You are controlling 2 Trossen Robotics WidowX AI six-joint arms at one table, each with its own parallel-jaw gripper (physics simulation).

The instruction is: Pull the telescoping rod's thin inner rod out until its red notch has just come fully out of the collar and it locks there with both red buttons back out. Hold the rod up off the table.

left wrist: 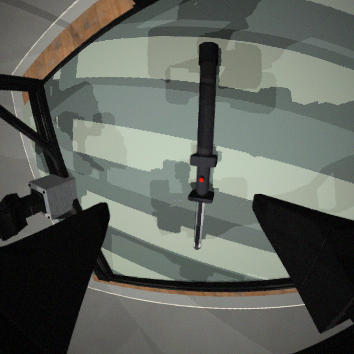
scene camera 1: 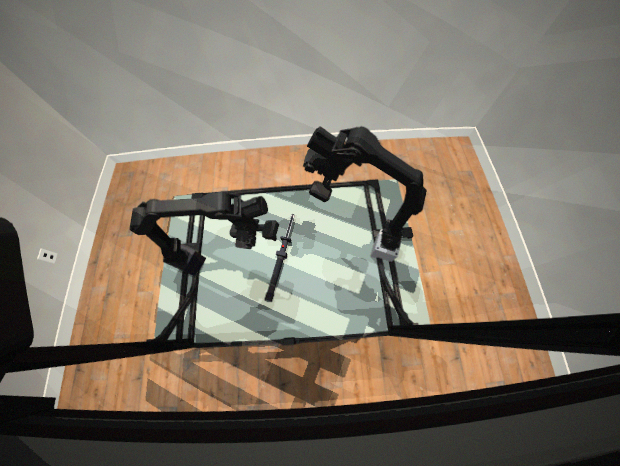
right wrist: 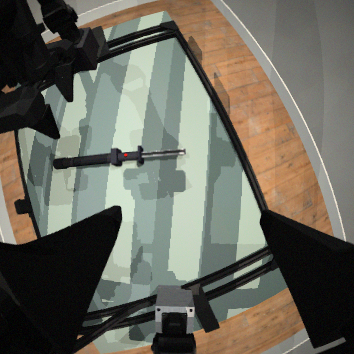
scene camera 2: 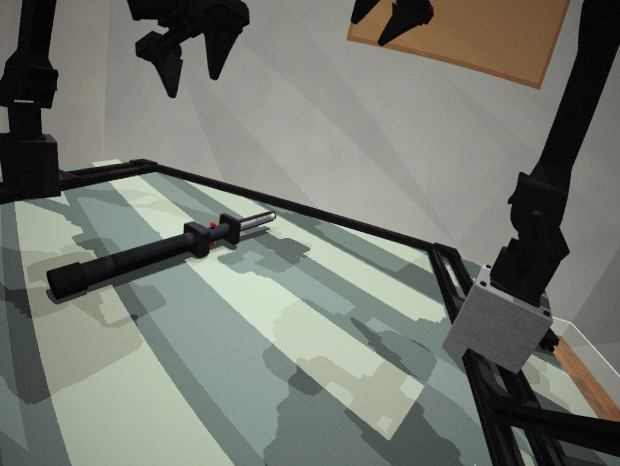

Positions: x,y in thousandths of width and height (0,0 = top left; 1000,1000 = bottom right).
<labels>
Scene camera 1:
left gripper: 428,514
right gripper: 514,394
</labels>
